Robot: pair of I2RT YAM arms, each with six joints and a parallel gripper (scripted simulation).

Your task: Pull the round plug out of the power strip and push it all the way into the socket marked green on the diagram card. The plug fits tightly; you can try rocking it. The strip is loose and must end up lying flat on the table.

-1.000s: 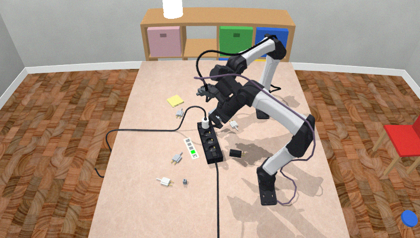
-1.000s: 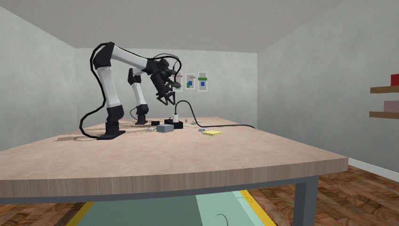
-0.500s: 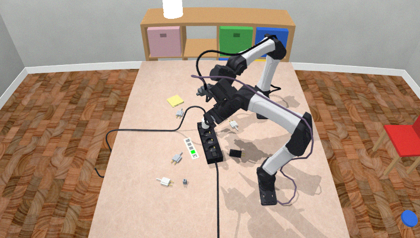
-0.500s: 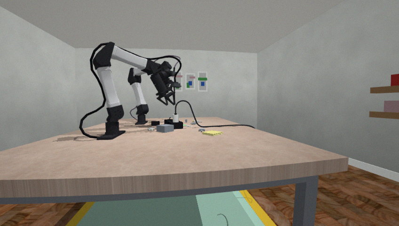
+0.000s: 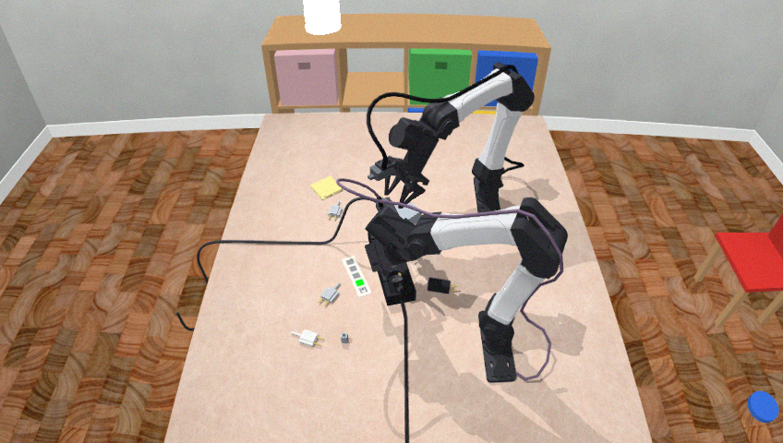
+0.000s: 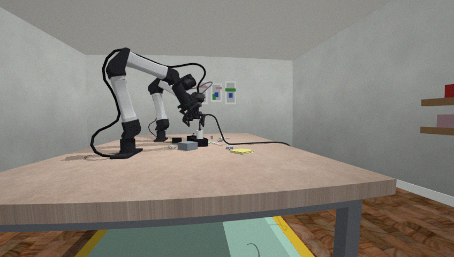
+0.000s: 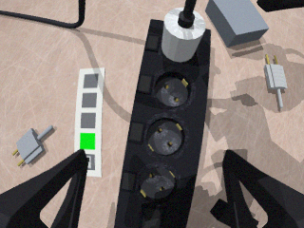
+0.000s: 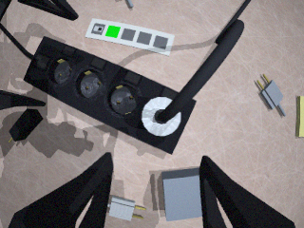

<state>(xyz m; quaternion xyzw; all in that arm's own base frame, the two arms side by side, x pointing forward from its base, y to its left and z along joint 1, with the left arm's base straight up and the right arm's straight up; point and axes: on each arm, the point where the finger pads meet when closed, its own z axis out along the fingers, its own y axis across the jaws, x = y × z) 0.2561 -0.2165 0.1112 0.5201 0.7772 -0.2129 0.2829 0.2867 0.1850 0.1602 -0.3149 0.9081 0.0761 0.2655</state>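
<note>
The white round plug lies 100 mm below my right hand, 30 mm ahead of it and 20 mm to the left of it. The rest, counted from my right hand: black plug 170 mm to the left, 150 mm behind, 140 mm below; then diagram card 160 mm below, 140 mm to the left, 90 mm ahead; then grey box 140 mm below, 90 mm to the right, 20 mm behind.
</note>
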